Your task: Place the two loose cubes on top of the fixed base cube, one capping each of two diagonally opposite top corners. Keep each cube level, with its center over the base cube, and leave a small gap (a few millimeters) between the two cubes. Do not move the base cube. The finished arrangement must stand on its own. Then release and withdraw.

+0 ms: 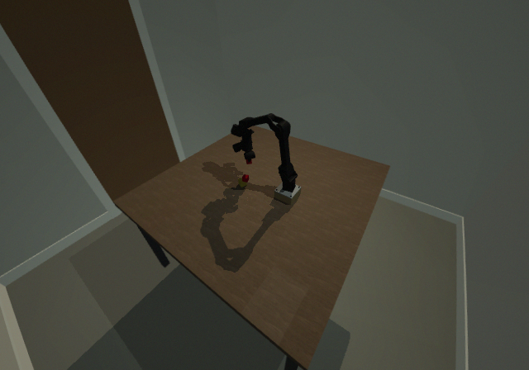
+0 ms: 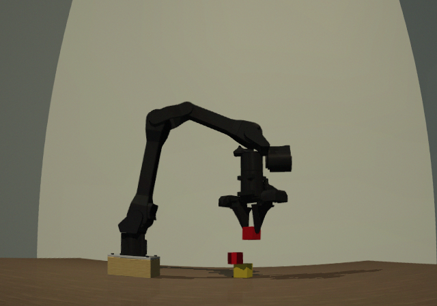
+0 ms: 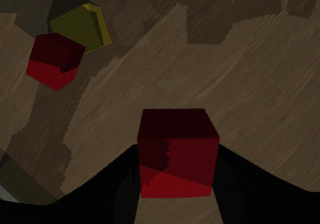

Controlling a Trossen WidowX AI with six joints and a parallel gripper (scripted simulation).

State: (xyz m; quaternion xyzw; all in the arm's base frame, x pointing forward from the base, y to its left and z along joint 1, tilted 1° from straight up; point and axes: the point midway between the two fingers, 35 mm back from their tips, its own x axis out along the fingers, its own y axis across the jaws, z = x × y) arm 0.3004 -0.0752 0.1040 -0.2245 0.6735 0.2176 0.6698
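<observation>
My gripper tip is now 10 cm to the right of the red cube, 7 cm above it and 2 cm past it. Round my gripper tip: yellow base cube 10 cm to the left, 10 cm below.
</observation>
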